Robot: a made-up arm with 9 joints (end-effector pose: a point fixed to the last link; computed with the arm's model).
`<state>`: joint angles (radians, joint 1 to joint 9).
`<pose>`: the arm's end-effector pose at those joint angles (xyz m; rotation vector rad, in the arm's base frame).
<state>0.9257 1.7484 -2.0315 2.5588 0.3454 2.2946 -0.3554 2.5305 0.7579</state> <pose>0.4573 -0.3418 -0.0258 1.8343 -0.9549 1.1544</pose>
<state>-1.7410 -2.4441 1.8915 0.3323 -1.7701 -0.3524 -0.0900 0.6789 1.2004</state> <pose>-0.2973 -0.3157 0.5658 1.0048 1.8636 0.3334</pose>
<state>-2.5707 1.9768 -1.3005 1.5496 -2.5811 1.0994 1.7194 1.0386 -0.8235</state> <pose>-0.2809 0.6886 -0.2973 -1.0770 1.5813 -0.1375</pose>
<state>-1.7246 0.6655 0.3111 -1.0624 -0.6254 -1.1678 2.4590 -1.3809 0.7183</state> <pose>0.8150 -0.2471 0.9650 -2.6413 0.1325 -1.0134</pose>
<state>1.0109 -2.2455 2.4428 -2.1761 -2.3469 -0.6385 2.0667 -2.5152 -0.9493</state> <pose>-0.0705 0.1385 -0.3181 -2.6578 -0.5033 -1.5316</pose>
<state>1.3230 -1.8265 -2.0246 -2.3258 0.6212 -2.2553 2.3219 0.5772 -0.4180</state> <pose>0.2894 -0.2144 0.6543 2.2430 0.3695 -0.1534</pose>
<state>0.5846 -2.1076 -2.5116 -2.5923 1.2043 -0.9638 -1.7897 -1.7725 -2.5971</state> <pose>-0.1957 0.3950 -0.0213 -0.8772 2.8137 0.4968</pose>
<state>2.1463 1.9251 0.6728 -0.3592 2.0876 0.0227 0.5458 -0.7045 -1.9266</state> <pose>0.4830 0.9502 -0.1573 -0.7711 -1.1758 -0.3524</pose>
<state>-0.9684 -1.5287 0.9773 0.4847 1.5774 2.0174 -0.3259 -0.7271 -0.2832</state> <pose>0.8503 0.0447 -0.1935 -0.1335 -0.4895 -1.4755</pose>
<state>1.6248 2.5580 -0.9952 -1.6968 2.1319 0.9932 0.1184 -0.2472 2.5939</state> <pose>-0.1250 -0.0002 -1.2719 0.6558 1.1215 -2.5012</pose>
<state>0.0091 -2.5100 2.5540 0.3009 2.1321 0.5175 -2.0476 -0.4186 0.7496</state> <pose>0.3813 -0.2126 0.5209 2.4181 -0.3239 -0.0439</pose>
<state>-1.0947 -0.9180 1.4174 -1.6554 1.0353 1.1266 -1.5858 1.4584 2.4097</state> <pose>-0.3203 -0.0832 -0.0896 -0.3503 -1.1996 2.2616</pose>
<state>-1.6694 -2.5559 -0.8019 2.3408 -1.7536 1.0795 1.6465 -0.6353 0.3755</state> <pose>-0.7485 0.0837 0.1692 -1.0975 0.4356 2.5747</pose>
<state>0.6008 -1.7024 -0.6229 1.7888 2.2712 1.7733 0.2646 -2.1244 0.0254</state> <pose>-0.1093 -0.4629 0.5084 2.2886 -1.0833 1.3348</pose>
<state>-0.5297 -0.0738 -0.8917 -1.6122 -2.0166 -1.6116 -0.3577 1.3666 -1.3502</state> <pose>0.7117 0.1225 0.1314 -2.0250 -0.6904 -0.0147</pose>
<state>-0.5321 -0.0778 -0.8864 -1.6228 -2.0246 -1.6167 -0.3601 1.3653 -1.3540</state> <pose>0.7087 0.1258 0.1274 -2.0255 -0.6953 0.0075</pose>
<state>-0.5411 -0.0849 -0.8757 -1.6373 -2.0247 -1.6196 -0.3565 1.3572 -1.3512</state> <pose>0.7064 0.1318 0.1205 -2.0132 -0.6931 0.0305</pose>
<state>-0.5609 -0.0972 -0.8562 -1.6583 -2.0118 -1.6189 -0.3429 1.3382 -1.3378</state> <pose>0.7048 0.1418 0.1089 -1.9804 -0.6779 0.0547</pose>
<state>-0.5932 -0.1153 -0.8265 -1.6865 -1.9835 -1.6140 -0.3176 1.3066 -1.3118</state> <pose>0.7041 0.1563 0.0914 -1.9255 -0.6434 0.0784</pose>
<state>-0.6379 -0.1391 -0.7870 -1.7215 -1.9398 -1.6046 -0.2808 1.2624 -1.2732</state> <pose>0.7037 0.1744 0.0675 -1.8513 -0.5841 0.0993</pose>
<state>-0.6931 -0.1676 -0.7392 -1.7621 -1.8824 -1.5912 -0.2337 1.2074 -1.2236</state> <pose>0.7033 0.1947 0.0376 -1.7636 -0.4978 0.1129</pose>
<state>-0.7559 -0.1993 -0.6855 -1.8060 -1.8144 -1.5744 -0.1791 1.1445 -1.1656</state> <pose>0.7031 0.2150 0.0029 -1.6701 -0.3861 0.1145</pose>
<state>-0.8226 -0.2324 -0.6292 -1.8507 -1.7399 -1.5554 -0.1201 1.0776 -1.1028</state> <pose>0.7036 0.2330 -0.0346 -1.5776 -0.2573 0.1006</pose>
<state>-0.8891 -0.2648 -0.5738 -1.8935 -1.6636 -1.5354 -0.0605 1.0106 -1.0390</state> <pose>0.7055 0.2470 -0.0722 -1.4913 -0.1230 0.0703</pose>
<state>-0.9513 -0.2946 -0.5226 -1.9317 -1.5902 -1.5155 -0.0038 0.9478 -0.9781</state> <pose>0.7096 0.2559 -0.1074 -1.4145 0.0036 0.0266</pose>
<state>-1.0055 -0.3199 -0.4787 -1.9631 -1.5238 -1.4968 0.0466 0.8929 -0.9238</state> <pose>0.7157 0.2597 -0.1375 -1.3494 0.1116 -0.0244</pose>
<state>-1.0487 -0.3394 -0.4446 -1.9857 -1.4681 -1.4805 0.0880 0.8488 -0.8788</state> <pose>0.7230 0.2597 -0.1608 -1.2977 0.1939 -0.0753</pose>
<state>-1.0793 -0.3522 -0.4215 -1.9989 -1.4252 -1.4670 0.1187 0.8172 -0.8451</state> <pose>0.7307 0.2576 -0.1760 -1.2598 0.2484 -0.1195</pose>
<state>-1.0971 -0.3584 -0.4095 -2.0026 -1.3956 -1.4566 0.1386 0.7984 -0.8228</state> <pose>0.7377 0.2551 -0.1834 -1.2354 0.2767 -0.1532</pose>
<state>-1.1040 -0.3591 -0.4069 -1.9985 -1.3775 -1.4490 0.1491 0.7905 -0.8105</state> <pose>0.7436 0.2530 -0.1842 -1.2224 0.2841 -0.1763</pose>
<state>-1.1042 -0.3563 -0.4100 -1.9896 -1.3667 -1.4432 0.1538 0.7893 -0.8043</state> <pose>0.7488 0.2514 -0.1809 -1.2163 0.2792 -0.1926</pose>
